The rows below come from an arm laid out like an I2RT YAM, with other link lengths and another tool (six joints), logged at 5 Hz.
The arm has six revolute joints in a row. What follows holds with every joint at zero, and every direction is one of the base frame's. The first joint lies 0.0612 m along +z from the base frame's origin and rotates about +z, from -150 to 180 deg. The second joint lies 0.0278 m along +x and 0.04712 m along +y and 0.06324 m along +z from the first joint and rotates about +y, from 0 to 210 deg. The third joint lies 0.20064 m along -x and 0.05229 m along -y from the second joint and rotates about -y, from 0 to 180 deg. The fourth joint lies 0.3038 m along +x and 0.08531 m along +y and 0.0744 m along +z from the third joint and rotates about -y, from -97 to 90 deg. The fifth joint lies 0.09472 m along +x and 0.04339 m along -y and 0.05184 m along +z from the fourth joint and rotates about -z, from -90 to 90 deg. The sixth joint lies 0.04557 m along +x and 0.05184 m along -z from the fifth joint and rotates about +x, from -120 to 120 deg. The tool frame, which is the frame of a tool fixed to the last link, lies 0.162 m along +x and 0.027 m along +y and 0.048 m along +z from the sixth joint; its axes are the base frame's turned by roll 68.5, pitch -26.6 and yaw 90 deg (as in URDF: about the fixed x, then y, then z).
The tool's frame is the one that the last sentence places.
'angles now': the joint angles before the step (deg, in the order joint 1, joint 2, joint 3, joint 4, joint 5, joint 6). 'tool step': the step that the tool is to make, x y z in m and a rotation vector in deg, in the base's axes. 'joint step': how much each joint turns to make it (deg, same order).
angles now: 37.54, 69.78, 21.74, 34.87, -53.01, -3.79
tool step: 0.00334, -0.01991, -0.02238, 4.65, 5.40, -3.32
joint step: -1.46, 9.97, -5.71, 23.55, 0.72, 11.82
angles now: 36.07, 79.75, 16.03, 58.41, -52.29, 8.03
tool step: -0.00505, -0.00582, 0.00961, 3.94, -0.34, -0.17
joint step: 0.23, 4.92, -0.42, 11.79, 0.29, 4.88
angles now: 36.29, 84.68, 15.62, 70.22, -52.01, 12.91
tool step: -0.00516, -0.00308, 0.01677, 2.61, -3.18, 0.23
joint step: 0.07, -0.57, -0.25, 4.08, -0.15, 0.37
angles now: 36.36, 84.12, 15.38, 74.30, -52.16, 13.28
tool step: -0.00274, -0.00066, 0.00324, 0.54, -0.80, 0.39
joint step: 0.06, -0.02, -0.03, 0.97, -0.33, -0.01
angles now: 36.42, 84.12, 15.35, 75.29, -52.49, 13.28
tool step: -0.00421, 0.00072, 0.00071, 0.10, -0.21, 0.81
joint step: 0.31, 0.00, 0.00, 0.24, -0.50, 0.02
